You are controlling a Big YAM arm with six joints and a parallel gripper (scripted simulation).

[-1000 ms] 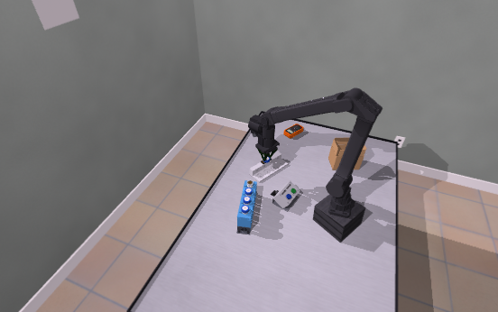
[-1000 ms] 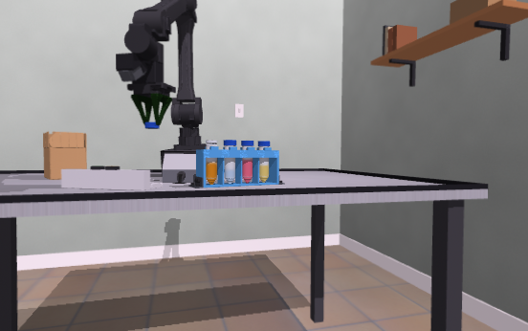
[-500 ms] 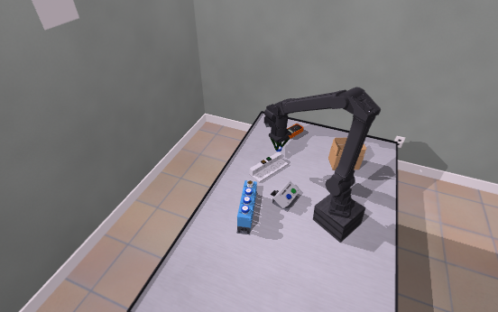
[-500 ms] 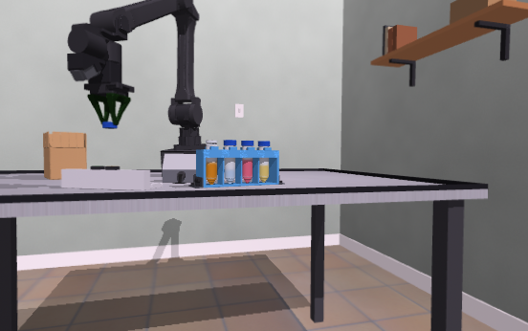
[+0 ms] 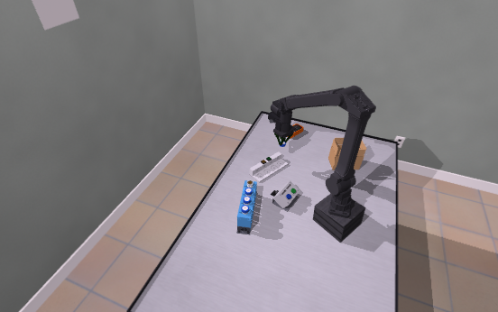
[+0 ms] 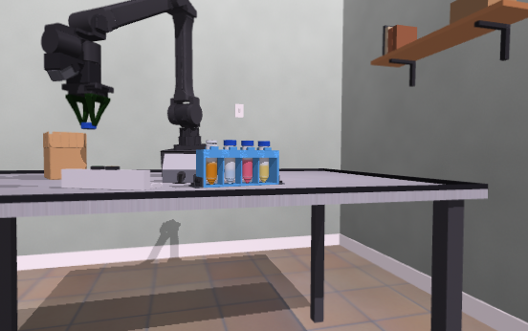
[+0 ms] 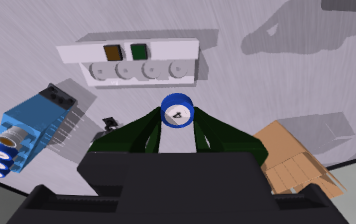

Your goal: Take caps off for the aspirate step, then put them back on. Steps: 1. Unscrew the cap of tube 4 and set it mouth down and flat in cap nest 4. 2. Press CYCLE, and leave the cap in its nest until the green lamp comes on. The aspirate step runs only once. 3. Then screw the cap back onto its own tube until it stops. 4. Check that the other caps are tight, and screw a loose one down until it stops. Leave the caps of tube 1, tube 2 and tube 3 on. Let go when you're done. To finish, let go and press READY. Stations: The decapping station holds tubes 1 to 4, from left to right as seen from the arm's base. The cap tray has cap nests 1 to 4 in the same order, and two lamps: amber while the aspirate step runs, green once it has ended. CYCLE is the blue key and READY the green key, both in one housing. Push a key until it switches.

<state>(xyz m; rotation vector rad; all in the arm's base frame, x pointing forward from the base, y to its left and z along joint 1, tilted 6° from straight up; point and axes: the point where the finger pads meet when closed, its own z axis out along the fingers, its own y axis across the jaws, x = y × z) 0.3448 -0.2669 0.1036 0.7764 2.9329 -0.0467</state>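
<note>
The green ready key lies 23 cm to the left of my hand, 13 cm behind it and 10 cm below it. Round my hand: white key housing 25 cm to the left, 11 cm below, 11 cm behind; orange handheld device 33 cm to the right, 15 cm below, 1 cm ahead; blue cycle key 27 cm to the left, 12 cm behind, 10 cm below.
</note>
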